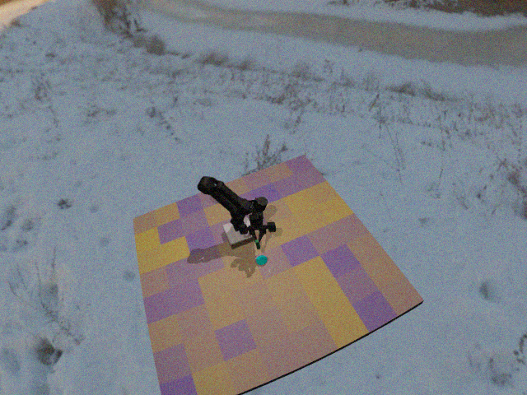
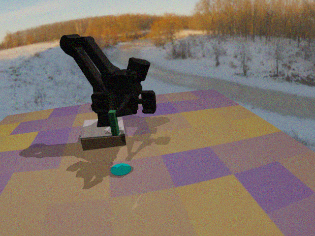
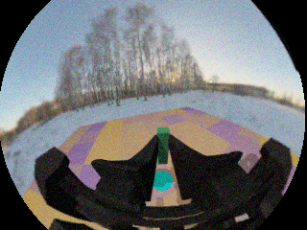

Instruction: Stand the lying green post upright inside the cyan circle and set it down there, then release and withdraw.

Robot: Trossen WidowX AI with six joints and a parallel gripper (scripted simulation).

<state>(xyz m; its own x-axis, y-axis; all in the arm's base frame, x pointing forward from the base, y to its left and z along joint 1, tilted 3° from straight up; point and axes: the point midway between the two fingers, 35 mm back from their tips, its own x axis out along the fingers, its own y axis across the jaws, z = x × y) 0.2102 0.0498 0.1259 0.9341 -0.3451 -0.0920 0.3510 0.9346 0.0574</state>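
My gripper tip is 160 mm above the cyan circle. From my gripper tip the other things lie so: green post 20 mm below.
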